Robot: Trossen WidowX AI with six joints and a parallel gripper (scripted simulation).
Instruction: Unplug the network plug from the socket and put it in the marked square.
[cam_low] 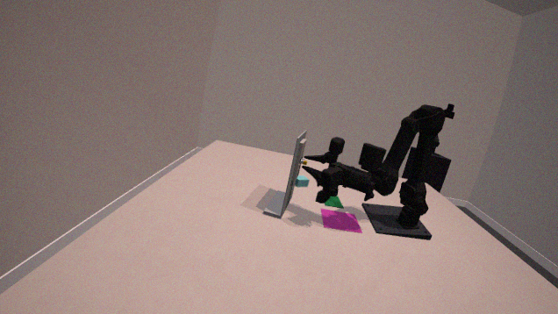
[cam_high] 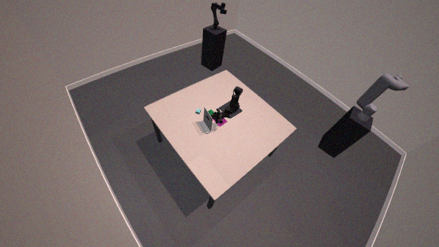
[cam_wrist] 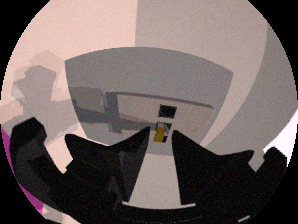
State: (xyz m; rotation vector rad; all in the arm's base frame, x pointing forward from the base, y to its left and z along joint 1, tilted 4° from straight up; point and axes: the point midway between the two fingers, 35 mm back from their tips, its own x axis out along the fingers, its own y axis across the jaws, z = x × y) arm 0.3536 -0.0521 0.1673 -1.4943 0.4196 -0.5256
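The grey upright panel lies 50 mm below my gripper tip, 30 mm ahead of it and 10 mm to the right of it. The rest, counted from my gripper tip: magenta square (160 mm below, 150 mm behind, 50 mm to the left); plug (10 mm ahead).
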